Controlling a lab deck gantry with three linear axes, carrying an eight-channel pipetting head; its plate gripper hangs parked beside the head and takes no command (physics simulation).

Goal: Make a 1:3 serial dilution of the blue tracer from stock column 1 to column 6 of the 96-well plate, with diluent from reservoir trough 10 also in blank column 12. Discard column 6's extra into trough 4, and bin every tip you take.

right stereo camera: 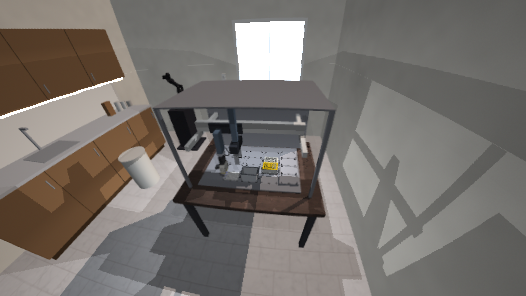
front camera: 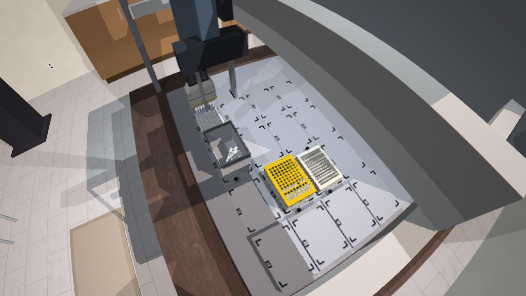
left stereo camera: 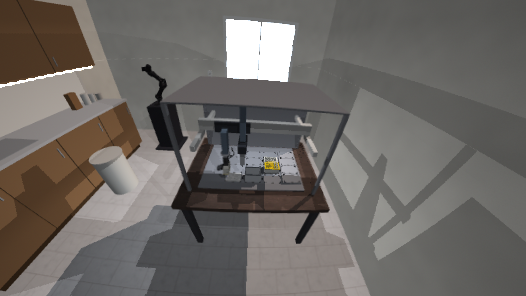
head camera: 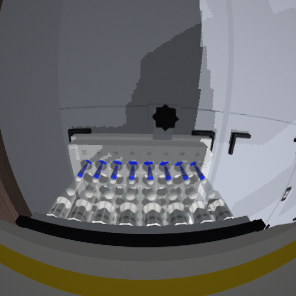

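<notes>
The pale pipetting head (front camera: pixel 210 92) is low over the 96-well plate (front camera: pixel 212 120) (head camera: pixel 140 142) at the deck's left end. Its eight tips show in the head camera, with blue liquid (head camera: pixel 132 171) in their lower parts. The tip ends meet a row of wells near the plate's far edge; how deep they reach, and what the wells hold, I cannot tell. The parked plate gripper (front camera: pixel 218 99) hangs beside the head with its two fingers wide apart, open and empty. The yellow tip rack (front camera: pixel 285 172) has tips at its near end. The white reservoir (front camera: pixel 320 167) stands beside it; trough contents are unclear.
A grey open bin (front camera: pixel 240 138) stands between plate and tip rack, with white used tips (front camera: pixel 231 151) inside. Dark wooden table edge (front camera: pixel 172 220) runs along the deck. Frame posts (left stereo camera: pixel 331 155) (right stereo camera: pixel 322 152) stand at the table's corners.
</notes>
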